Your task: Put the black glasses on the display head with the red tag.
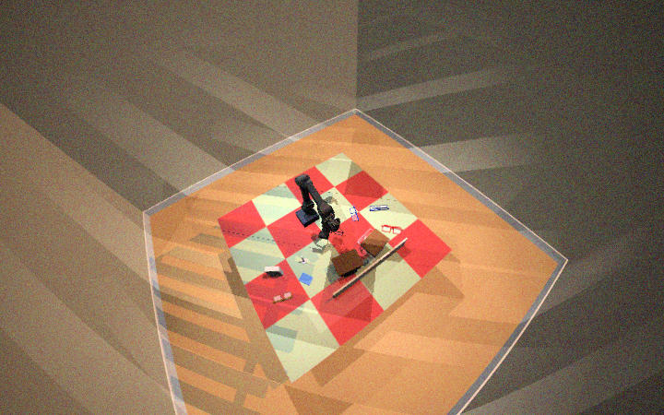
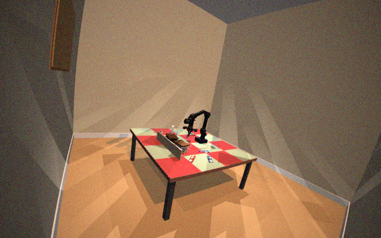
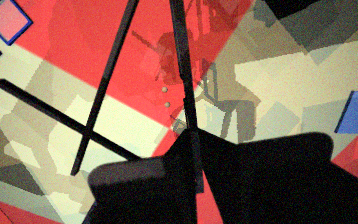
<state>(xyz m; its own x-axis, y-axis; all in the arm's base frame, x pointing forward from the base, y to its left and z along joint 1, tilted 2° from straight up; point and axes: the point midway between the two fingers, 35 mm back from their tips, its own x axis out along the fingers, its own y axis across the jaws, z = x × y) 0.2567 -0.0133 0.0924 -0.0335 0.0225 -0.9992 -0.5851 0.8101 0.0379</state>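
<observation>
Right now my gripper tip is 13 cm short of the blue square, 30 cm to the left of it and 11 cm above it. Round my gripper tip: long pale board (36 cm ahead, 6 cm to the left, 6 cm below); then grey object (3 cm behind, 43 cm to the right, 6 cm below).
</observation>
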